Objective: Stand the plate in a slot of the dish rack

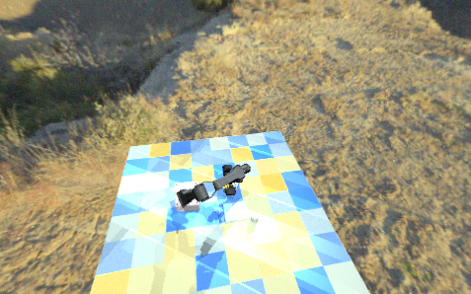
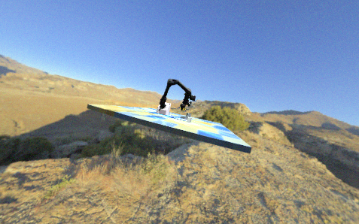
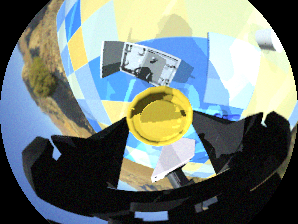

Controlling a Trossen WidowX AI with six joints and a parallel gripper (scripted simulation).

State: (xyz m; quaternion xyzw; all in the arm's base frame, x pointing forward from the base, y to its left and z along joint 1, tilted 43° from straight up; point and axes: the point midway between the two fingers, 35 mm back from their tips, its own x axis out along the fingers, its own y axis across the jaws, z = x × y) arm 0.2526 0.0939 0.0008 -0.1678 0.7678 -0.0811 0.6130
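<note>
The dish rack lies 40 mm ahead of my gripper tip, 60 mm to the left of it and 90 mm below it. Round my gripper tip: plate 10 mm above; then white cylinder 180 mm ahead, 190 mm to the right, 90 mm below.
</note>
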